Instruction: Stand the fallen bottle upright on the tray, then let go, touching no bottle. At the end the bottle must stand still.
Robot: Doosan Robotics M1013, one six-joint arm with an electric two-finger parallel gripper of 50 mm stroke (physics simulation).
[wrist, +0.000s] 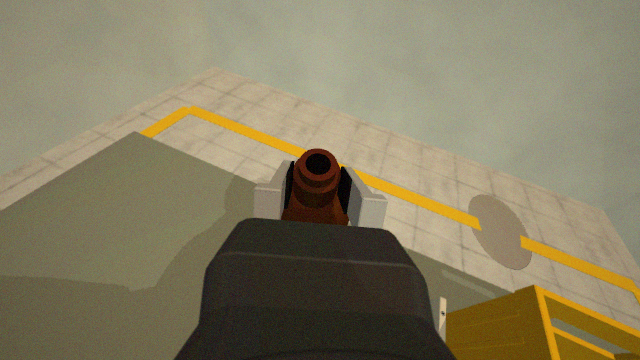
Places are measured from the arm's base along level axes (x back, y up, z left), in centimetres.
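Pixels of known places: gripper, between the fingertips: [316, 178].
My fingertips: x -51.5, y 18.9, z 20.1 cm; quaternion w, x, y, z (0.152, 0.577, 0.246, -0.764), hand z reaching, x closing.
For each thing: its top centre in the pictures, then the offset to it from my fingertips. "*": a spot on its surface instead. Level surfaces: height alone.
- brown bottle, centre of its top: [327, 148] dx -1.3, dy +1.9, dz -0.1 cm
- grey-green surface, height of its surface: dy -24.6 cm
- yellow frame-like cabinet, a spot on its surface: [490, 325] * dx -0.2, dy -13.5, dz -23.2 cm
- small pale upright strip, a spot on its surface: [443, 315] * dx -2.4, dy -21.6, dz -22.8 cm
A brown bottle [316, 192] is in the middle of the wrist view, its open mouth facing the camera. My gripper [316, 178] is shut on the bottle near its neck, with one dark-padded finger on each side. The lower part of the bottle is hidden behind the dark gripper body. The tray does not show in the wrist view, and I cannot tell whether the bottle's base touches anything.
A grey-green surface [125, 200] with shadows on it spreads at the left. A yellow frame-like cabinet [490, 325] stands at the lower right, beside a small pale upright strip [443, 315]. Beyond lie a tiled floor, a yellow line [420, 196] and a grey disc [500, 232].
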